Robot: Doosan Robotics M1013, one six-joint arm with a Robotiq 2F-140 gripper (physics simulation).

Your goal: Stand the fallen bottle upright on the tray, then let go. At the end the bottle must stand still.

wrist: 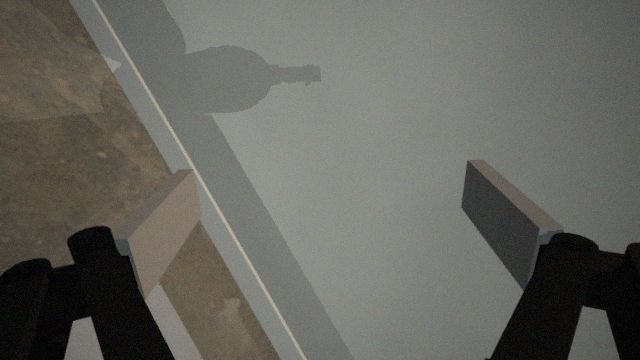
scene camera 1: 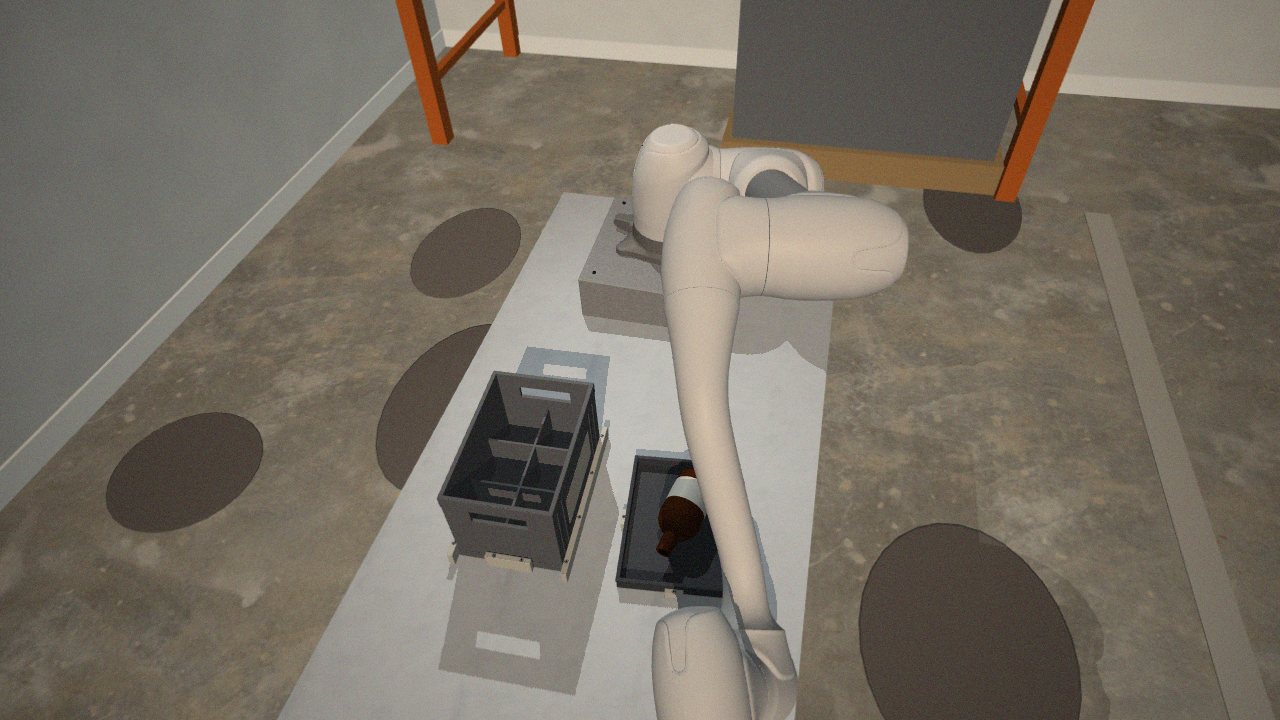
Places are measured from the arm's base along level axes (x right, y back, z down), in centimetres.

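Pixels of known places: gripper, fingertip midpoint: (wrist: pixel 329 188).
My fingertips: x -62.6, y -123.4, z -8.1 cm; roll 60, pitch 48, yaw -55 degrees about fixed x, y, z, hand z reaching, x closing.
Note:
For each thing: its top centre in the pictures, then the offset to it from my fingertips. Level surfaces: height alone.
- brown bottle at its top centre: (scene camera 1: pixel 682 503) dy +61.2, dx +33.1, dz +10.3 cm
- dark tray at its top centre: (scene camera 1: pixel 680 518) dy +61.5, dx +33.4, dz +15.7 cm
- grey divided crate at its top centre: (scene camera 1: pixel 520 436) dy +56.7, dx +60.3, dz +0.7 cm
- pale mat at its surface level: dz +18.2 cm
The brown bottle (scene camera 1: pixel 682 517) with a white label lies on its side in the dark tray (scene camera 1: pixel 646 586) in the scene view. Its neck points toward the front of the view, slightly left. The arm hides part of its right side and the tray's right side. The bottle itself does not show in the wrist view. My gripper (wrist: pixel 329 188) is open in the wrist view, with its two pads wide apart and no object between them. The gripper's fingers do not show in the scene view, so their distance from the bottle cannot be told.
A grey divided crate (scene camera 1: pixel 505 537) stands left of the tray on the pale mat (scene camera 1: pixel 393 617). The arm (scene camera 1: pixel 707 385) reaches forward past the tray's right side. The wrist view shows a grey wall (wrist: pixel 400 125) with a bottle-shaped shadow (wrist: pixel 225 80) and brown floor (wrist: pixel 50 165).

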